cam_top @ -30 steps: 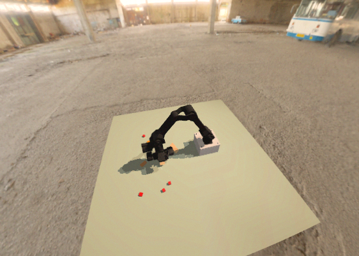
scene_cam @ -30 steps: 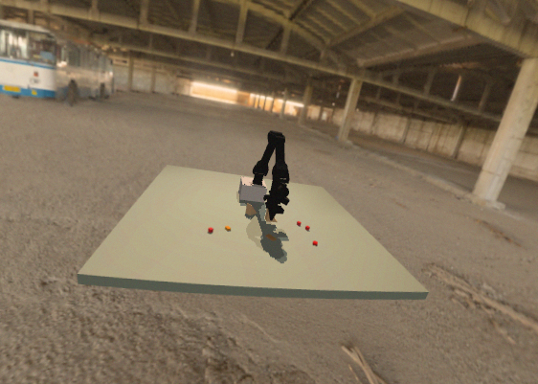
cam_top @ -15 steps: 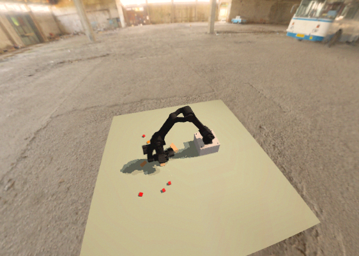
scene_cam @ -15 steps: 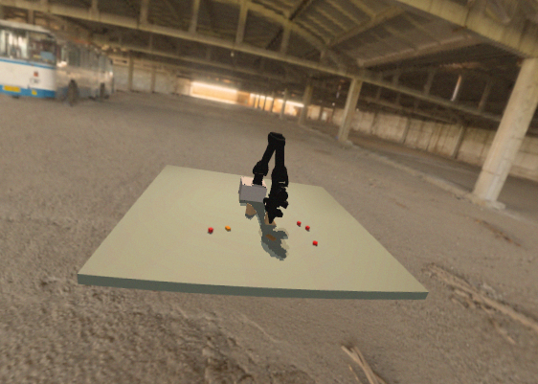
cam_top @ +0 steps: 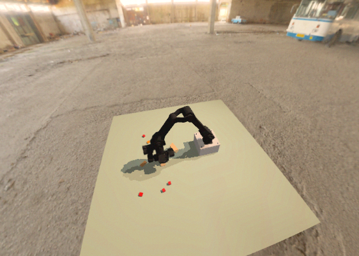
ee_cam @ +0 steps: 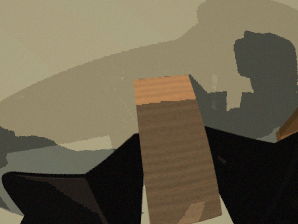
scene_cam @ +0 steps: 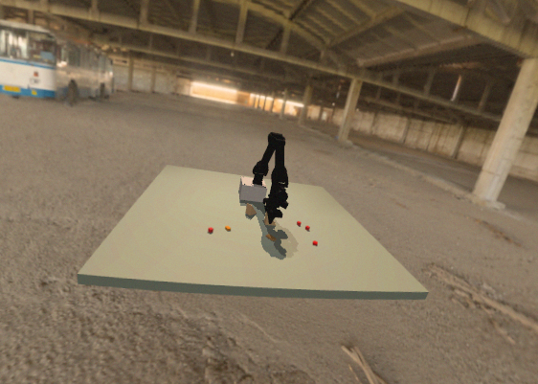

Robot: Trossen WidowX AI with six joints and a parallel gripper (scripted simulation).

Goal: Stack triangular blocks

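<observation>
The flat brown piece is 15 cm ahead of my gripper tip and 1 cm below it. Round my gripper tip: orange piece: 12 cm ahead, 21 cm to the right, 1 cm below.
</observation>
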